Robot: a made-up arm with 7 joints.
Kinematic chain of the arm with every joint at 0, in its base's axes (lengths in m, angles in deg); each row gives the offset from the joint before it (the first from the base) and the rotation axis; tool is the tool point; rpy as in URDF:
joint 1: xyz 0 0 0.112 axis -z
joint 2: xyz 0 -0.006 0.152 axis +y
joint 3: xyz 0 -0.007 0.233 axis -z
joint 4: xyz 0 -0.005 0.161 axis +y
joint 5: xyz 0 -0.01 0.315 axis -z
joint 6: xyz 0 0 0.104 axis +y
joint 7: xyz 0 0 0.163 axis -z
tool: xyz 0 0 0 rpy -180 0 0
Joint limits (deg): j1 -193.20..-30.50 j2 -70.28..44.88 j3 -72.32..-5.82 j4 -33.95..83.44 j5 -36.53..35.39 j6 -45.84..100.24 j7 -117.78..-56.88
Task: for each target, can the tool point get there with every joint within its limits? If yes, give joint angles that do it. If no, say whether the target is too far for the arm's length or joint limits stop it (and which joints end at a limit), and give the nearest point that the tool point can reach.
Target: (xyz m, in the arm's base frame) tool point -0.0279 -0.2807 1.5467
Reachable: no: too far | nearest point -0.0207 -0.2087 1.2176 | short by 0.337 m
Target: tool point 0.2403 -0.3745 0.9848
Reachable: yes | joints -113.14 -31.67 -13.52 -21.55 16.15 88.99 -85.16
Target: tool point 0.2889 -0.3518 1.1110
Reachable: yes | joints -135.10 -35.07 -21.73 17.95 27.89 -20.09 -83.38
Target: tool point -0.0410 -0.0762 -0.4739
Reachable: no: joint limits stop it (at a limit: joint 1, joint 2, joint 4) | nearest point -0.4846 -0.1628 0.1537 | short by 0.773 m
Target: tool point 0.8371 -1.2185 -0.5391
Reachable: no: too far | nearest point 0.4997 -0.7274 0.1716 | short by 0.927 m
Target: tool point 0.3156 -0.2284 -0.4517
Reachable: no: joint limits stop it (at a limit: joint 2, joint 3, joint 4, joint 6) | nearest point 0.6963 -0.5039 0.1555 | short by 0.768 m
